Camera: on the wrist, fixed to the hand. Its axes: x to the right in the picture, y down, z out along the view.
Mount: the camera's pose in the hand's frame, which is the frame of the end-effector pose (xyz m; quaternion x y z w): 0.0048 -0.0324 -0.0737 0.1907 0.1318 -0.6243 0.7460
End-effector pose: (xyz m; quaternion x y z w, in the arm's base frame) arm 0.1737 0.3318 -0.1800 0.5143 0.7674 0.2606 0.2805
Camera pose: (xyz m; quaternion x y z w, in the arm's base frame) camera 0.0999 0.3172 -0.1510 -0.0763 0.9802 -0.0593 0.1727
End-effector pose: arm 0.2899 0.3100 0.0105 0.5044 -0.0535 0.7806 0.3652
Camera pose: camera 0.2539 0.3694 -0.0305 0.3764 0.4720 0.4310 0.6706
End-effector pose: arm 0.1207 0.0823 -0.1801 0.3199 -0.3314 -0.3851 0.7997
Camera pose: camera 0.1672 0.0811 -0.2460 0.6488 -0.0155 -0.6812 0.3388
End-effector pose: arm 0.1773 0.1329 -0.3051 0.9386 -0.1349 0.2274 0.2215
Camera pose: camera 0.1658 0.1954 -0.2554 0.7967 0.5579 0.1808 0.1460
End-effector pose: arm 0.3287 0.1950 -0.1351 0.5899 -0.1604 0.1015 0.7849
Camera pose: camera 0.3542 0.2563 -0.1809 0.6765 0.3714 -0.3059 0.5575
